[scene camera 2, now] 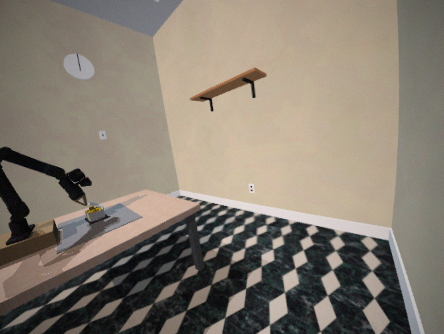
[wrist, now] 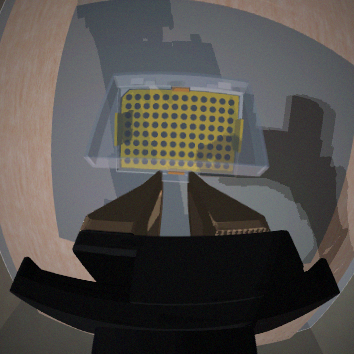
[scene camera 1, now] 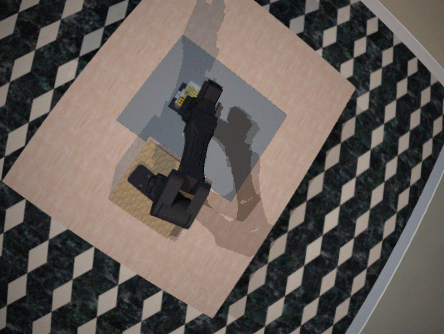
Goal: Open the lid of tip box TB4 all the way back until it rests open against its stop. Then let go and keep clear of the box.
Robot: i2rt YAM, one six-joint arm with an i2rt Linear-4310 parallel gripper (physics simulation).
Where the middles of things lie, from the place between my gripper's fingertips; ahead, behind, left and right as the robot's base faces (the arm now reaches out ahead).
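At this moment my hand is 2 cm above the clear lid (wrist: 176, 122), while it is also 4 cm short of the lid and 1 cm to the right of it.
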